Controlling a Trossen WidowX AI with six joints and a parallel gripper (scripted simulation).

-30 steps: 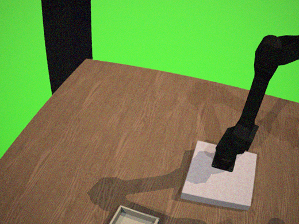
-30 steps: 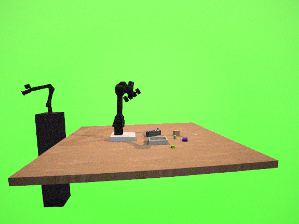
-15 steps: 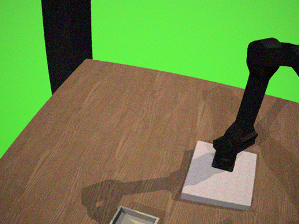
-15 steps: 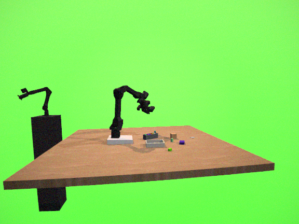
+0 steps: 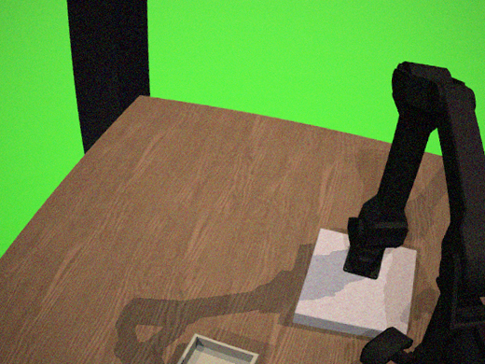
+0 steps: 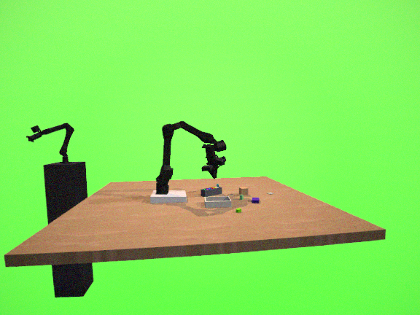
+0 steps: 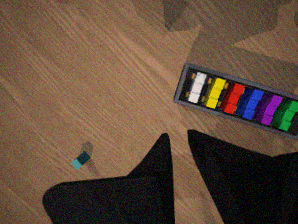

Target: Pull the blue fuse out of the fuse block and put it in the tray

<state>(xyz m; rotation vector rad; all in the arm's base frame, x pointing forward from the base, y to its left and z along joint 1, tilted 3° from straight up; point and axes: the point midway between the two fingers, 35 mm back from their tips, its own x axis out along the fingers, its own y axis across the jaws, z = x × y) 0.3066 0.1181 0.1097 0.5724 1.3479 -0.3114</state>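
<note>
Now: the blue fuse 40 mm behind my gripper tip, 70 mm to the right of it and 60 mm below it. From my gripper tip the other things lie so: red fuse (20 mm behind, 60 mm to the right, 60 mm below); then purple fuse (50 mm behind, 80 mm to the right, 60 mm below); then tan cube (160 mm ahead, 80 mm to the right, 70 mm below).
</note>
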